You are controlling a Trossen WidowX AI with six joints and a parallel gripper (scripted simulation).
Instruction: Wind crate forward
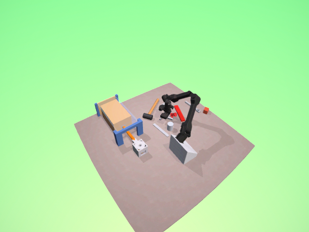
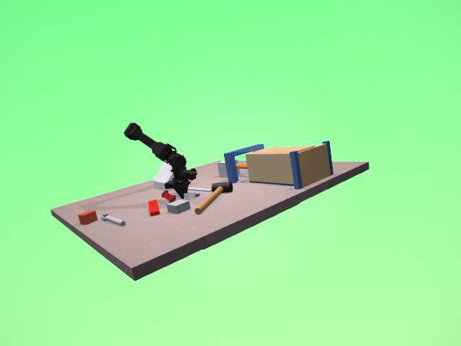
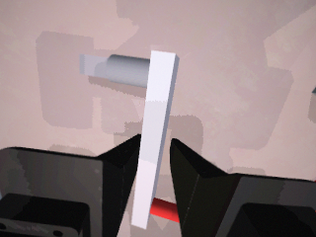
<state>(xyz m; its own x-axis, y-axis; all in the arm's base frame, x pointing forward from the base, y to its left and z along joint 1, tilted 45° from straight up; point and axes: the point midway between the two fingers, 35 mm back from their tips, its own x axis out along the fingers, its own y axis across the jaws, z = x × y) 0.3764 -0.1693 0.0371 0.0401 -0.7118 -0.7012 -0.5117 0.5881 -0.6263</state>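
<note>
The red grip is 3 cm behind my gripper tip, 6 cm to the right of it and 2 cm above it. The rest, counted from my gripper tip: flat steel bar: 10 cm behind, 13 cm to the left, 1 cm below; then red bar: 1 cm behind, 15 cm to the right; then winch handle: 1 cm behind, 1 cm to the right, 1 cm above.
</note>
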